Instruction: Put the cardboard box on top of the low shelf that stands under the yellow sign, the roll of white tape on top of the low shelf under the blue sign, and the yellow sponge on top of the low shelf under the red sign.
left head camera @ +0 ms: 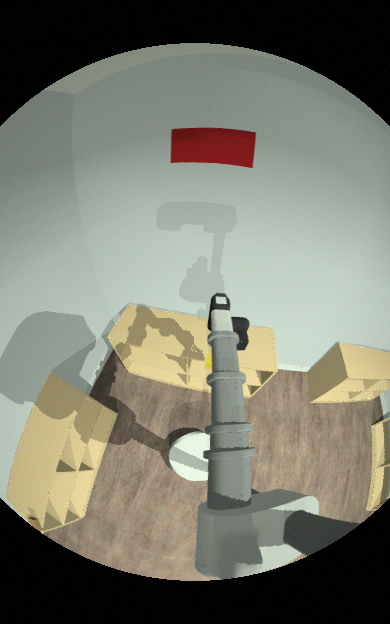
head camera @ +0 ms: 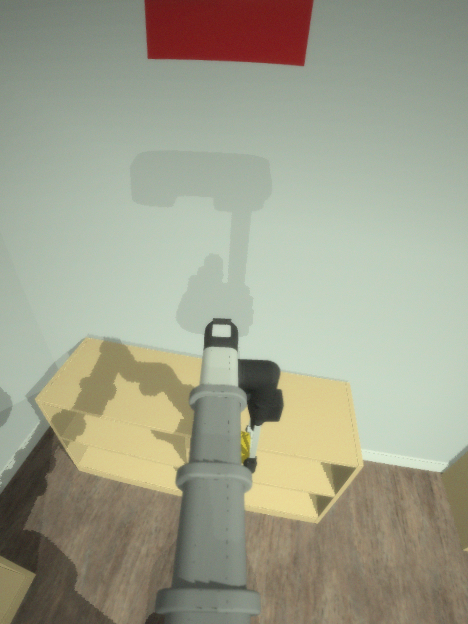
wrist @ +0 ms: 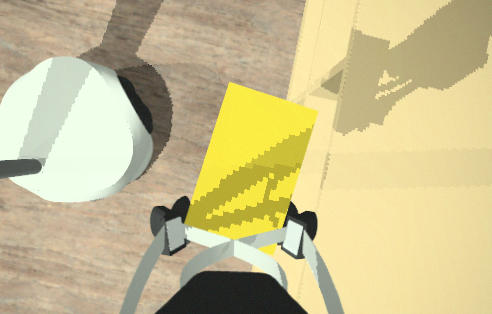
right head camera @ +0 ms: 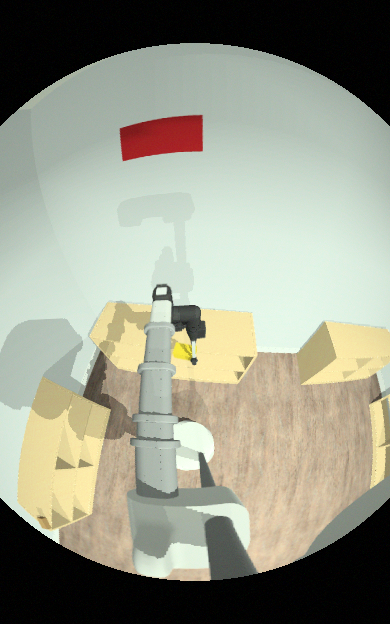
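Where they show: gripper, fingertip midpoint: (head camera: 249, 452) (wrist: 234, 216) (right head camera: 193, 354); robot's base, origin of the base link: (left head camera: 195, 454) (right head camera: 187, 444).
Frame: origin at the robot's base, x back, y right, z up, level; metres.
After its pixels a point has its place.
Observation:
My gripper (wrist: 234, 216) {x -0.470, y 0.087, z 0.787 m} (right head camera: 194, 359) {x -0.470, y 0.087, z 0.787 m} is shut on the yellow sponge (wrist: 250, 145) {x -0.479, y 0.031, z 0.830 m} (right head camera: 182, 351) {x -0.468, y 0.038, z 0.830 m} (head camera: 245, 443) {x -0.472, y 0.074, z 0.832 m} (left head camera: 209, 360) {x -0.476, y 0.010, z 0.829 m}, which sticks out past the fingertips. They hang over the front edge of the low shelf (head camera: 317, 423) {x -0.692, y 0.371, z 0.582 m} (left head camera: 260, 345) {x -0.734, y 0.411, z 0.582 m} (right head camera: 227, 330) {x -0.740, y 0.335, z 0.582 m} (wrist: 425, 240) {x -0.763, y 0.166, z 0.582 m} under the red sign (head camera: 229, 30) {x -1.018, y -0.019, z 1.683 m} (left head camera: 213, 146) {x -1.018, y -0.021, z 1.711 m} (right head camera: 162, 137) {x -1.017, y -0.013, z 1.708 m}. In the wrist view the sponge lies partly across floor and partly across the shelf. The arm hides part of the shelf top in the head views. A small brown thing (right head camera: 45, 522) (left head camera: 34, 522), perhaps the cardboard box, is at the left shelf's near end. The tape, blue sign and yellow sign do not show.
A low shelf (left head camera: 40, 440) {x 0.144, y -0.974, z 0.582 m} (right head camera: 37, 450) {x 0.220, y -0.988, z 0.582 m} stands along the left wall. Another low shelf (left head camera: 325, 375) {x -0.545, y 1.214, z 0.302 m} (right head camera: 317, 355) {x -0.529, y 1.210, z 0.348 m} stands right of the red sign's shelf, and part of one more (left head camera: 378, 450) {x 0.605, y 2.191, z 0.051 m} shows at the right edge. My white round base (wrist: 100, 115) {x -0.103, y -0.044, z 0.187 m} is on the wooden floor.

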